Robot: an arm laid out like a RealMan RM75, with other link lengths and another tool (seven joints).
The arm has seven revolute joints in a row. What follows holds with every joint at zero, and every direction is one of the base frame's. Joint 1 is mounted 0.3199 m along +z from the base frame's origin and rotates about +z. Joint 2 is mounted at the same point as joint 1 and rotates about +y. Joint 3 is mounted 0.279 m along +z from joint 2 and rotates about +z. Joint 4 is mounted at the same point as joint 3 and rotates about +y. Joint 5 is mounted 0.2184 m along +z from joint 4 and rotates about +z. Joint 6 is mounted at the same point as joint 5 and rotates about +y. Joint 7 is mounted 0.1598 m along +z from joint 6 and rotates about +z. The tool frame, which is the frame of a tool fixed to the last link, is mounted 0.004 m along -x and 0.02 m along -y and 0.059 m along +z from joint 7; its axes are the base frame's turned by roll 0, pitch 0.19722 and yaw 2.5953 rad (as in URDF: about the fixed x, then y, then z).
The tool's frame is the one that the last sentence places.
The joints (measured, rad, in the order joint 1, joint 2, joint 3, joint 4, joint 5, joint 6, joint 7), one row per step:
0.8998 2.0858 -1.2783 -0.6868 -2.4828 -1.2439 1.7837
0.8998 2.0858 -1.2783 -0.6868 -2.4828 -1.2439 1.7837
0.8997 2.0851 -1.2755 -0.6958 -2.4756 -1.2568 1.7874
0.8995 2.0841 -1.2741 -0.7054 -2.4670 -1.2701 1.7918
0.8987 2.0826 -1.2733 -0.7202 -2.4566 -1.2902 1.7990
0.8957 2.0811 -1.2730 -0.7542 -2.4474 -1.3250 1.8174
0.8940 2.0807 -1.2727 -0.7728 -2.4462 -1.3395 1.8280
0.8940 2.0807 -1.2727 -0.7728 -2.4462 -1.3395 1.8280
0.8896 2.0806 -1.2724 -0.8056 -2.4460 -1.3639 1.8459
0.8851 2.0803 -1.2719 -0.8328 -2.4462 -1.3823 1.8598
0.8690 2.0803 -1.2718 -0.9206 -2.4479 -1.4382 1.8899
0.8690 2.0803 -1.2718 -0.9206 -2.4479 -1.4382 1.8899
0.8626 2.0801 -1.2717 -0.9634 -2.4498 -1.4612 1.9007
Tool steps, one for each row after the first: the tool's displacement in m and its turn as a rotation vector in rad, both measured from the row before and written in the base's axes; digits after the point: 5 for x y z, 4 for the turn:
0.00000 0.00000 0.00000 0.0000 0.0000 0.0000
-0.00314 -0.00071 0.00074 -0.0041 0.0096 -0.0035
-0.00336 -0.00081 0.00075 -0.0046 0.0099 -0.0033
-0.00438 -0.00143 0.00127 -0.0075 0.0115 -0.0043
-0.00736 -0.00180 0.00331 -0.0086 0.0128 -0.0049
-0.00345 -0.00017 0.00206 -0.0005 0.0038 -0.0011
0.00000 0.00000 0.00000 0.0000 0.0000 0.0000
-0.00518 -0.00064 0.00354 -0.0005 0.0047 -0.0016
-0.00381 -0.00034 0.00319 0.0014 0.0034 -0.0008
-0.01153 -0.00186 0.01003 0.0023 0.0068 0.0120
0.00000 0.00000 0.00000 0.0000 0.0000 0.0000
-0.00603 -0.00007 0.00528 0.0046 0.0016 0.0123

